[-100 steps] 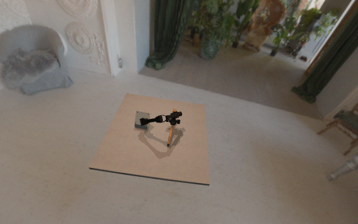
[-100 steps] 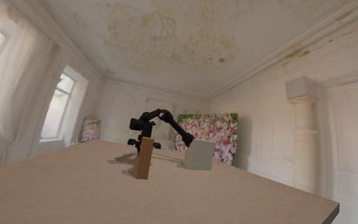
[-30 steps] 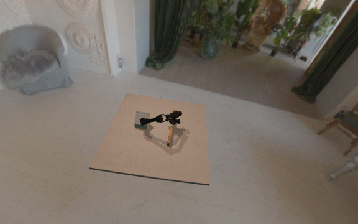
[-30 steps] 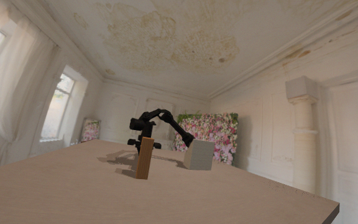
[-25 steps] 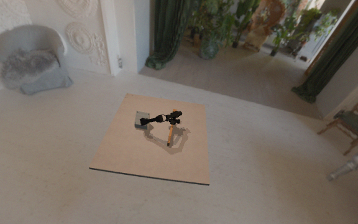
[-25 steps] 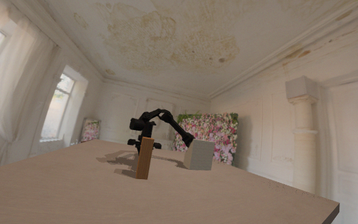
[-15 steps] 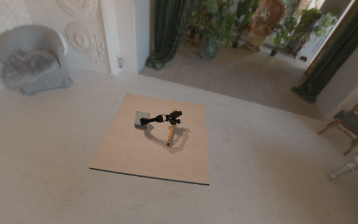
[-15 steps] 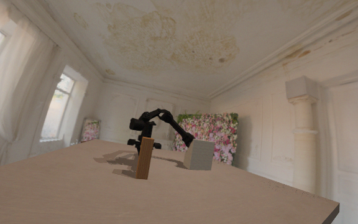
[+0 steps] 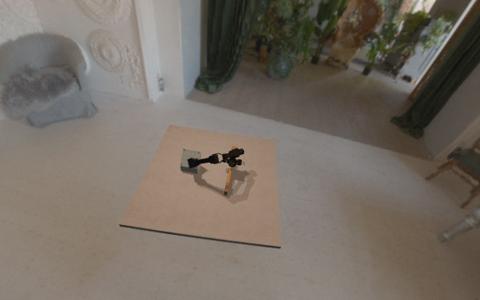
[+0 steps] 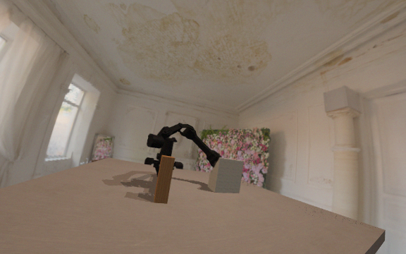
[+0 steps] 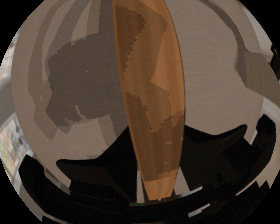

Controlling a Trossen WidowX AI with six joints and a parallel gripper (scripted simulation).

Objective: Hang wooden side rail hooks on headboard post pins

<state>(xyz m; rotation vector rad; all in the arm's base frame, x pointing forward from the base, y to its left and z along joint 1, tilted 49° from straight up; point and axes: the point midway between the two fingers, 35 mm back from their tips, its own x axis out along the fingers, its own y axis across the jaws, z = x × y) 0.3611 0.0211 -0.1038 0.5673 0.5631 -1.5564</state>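
The wooden headboard post is 130 mm to the left of my gripper tip and 40 mm above it.
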